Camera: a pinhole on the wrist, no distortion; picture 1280 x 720 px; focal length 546.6 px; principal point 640.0 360.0 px. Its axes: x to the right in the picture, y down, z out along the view. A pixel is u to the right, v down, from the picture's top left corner.
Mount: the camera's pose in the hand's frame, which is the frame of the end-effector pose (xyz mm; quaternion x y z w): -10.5 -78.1 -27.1 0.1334 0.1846 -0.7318 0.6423
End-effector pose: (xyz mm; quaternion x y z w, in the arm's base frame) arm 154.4 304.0 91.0 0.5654 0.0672 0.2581 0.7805
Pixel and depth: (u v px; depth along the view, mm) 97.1 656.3 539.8
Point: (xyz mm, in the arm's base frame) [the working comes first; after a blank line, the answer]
In the camera's frame: -536.1 292.6 539.8

696.4 -45.5 512.5
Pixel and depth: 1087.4 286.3 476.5
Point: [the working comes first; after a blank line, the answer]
In the camera's frame: 390.0 -64.2 476.5

361.4 -92.5 -422.8
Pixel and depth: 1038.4 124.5 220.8
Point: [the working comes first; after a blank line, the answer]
In the camera's frame: 160.9 -95.1 220.8

198.2 83.6 -175.4
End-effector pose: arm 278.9 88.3 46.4 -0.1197 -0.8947 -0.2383 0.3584
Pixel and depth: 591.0 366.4 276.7
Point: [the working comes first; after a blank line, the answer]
In the camera's frame: -24.8 3.2 276.7

69.5 54.0 -154.6
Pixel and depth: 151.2 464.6 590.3
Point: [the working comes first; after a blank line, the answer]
In the camera's frame: -527.9 113.0 590.3

-237.8 567.7 -226.3
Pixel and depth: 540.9 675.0 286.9
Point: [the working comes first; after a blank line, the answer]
In the camera's frame: -52.0 165.3 286.9

-50.0 65.7 -41.9
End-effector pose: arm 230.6 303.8 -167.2 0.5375 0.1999 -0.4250 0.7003
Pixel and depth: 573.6 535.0 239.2
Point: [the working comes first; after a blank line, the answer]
In the camera's frame: -29.1 76.6 239.2

106.4 86.1 -256.6
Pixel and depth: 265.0 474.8 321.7
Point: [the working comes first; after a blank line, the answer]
In the camera's frame: -220.7 67.6 321.7

200.0 -59.3 -139.5
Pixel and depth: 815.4 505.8 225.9
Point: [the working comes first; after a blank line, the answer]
In the camera's frame: 72.5 60.3 225.9

31.6 142.8 -300.8
